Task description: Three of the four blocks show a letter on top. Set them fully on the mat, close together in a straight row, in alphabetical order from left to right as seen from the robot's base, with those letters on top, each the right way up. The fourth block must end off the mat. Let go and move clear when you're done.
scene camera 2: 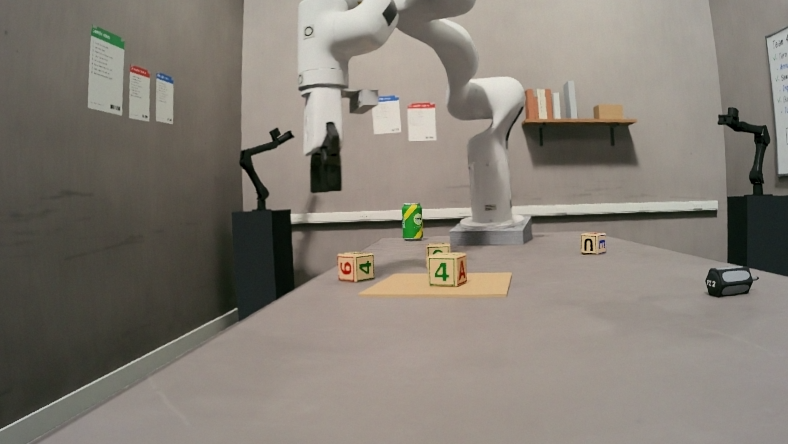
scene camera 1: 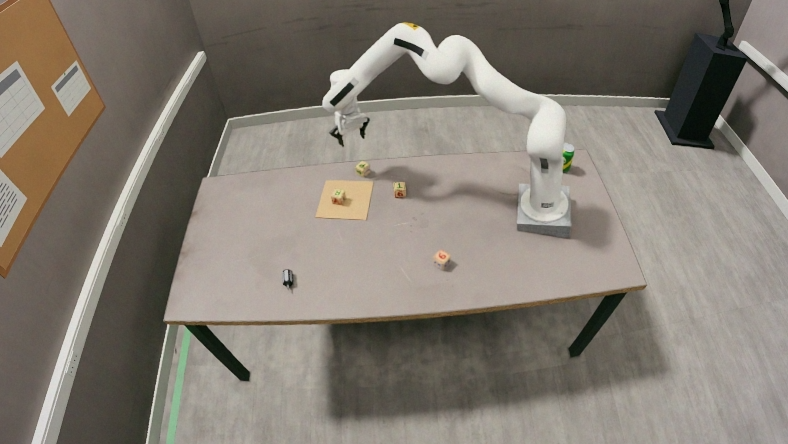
Labels:
tan mat: scene camera 2; scene camera 1
same spot on tan mat: [scene camera 1: 358,193] = [scene camera 2: 427,277]

